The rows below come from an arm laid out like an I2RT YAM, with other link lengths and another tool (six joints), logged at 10 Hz.
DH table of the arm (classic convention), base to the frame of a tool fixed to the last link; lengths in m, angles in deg. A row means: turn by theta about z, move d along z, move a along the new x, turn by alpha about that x. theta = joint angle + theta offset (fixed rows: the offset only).
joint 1: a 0.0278; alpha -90; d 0.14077; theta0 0
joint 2: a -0.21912; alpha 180; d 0; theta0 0
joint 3: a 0.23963; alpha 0; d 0; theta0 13.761
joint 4: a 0.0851; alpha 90; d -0.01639; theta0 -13.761
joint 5: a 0; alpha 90; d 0.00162; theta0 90
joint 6: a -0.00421; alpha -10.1; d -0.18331; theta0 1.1
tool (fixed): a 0; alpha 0; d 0.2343; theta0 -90
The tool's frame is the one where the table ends.
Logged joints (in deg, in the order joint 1, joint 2, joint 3, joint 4, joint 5, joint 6), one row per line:
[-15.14, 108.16, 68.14, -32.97, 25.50, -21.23]
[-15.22, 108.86, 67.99, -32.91, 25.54, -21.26]
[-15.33, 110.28, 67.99, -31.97, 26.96, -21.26]
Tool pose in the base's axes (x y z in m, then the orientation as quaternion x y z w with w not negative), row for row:
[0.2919, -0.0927, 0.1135, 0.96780, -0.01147, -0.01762, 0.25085]
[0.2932, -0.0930, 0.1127, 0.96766, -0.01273, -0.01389, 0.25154]
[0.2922, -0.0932, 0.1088, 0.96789, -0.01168, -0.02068, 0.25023]
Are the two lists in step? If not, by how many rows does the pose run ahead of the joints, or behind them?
The pose runs 1 row behind the joints: the pose in row i belongs to the joints in row i - 1.
